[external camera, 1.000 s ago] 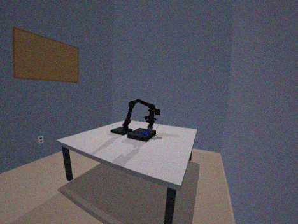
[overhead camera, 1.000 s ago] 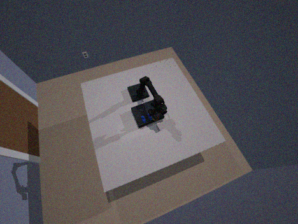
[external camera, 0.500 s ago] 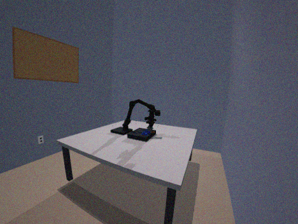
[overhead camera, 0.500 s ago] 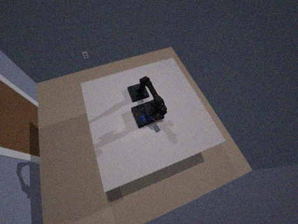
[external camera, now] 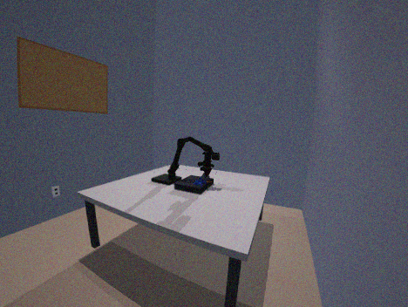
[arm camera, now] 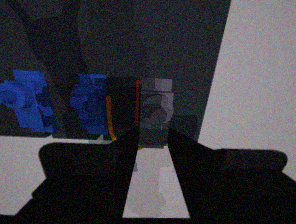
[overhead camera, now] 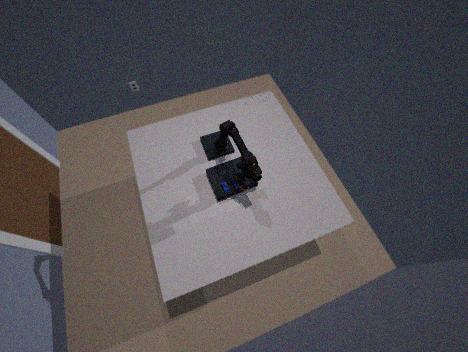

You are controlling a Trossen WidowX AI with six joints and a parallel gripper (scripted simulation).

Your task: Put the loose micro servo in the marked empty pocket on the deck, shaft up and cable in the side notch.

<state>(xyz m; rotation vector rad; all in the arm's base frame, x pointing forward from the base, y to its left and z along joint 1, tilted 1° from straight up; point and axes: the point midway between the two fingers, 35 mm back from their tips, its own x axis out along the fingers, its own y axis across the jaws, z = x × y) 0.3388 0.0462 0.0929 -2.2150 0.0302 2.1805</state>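
Now: the dark robot deck 130 mm behind my gripper tip, 70 mm to the right of it and 60 mm below it.
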